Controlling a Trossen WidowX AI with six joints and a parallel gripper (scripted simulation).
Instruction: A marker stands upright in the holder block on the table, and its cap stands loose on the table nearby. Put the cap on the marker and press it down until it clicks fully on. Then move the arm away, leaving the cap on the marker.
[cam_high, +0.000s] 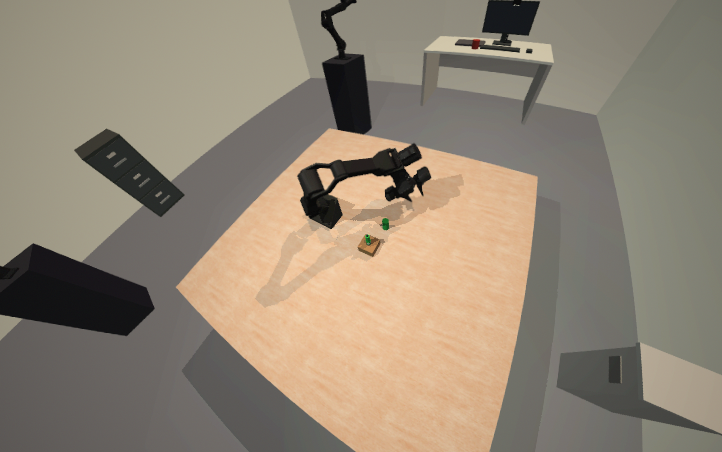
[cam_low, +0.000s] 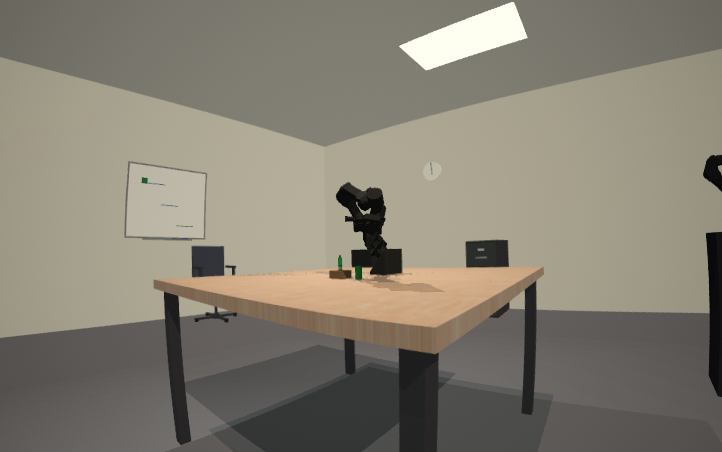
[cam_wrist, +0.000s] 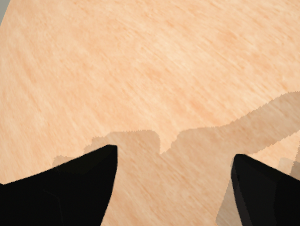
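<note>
The green cap lies 70 mm behind my gripper tip, 130 mm to the right of it and 80 mm below it. Round my gripper tip: tan holder block (70 mm behind, 240 mm to the right, 90 mm below).
</note>
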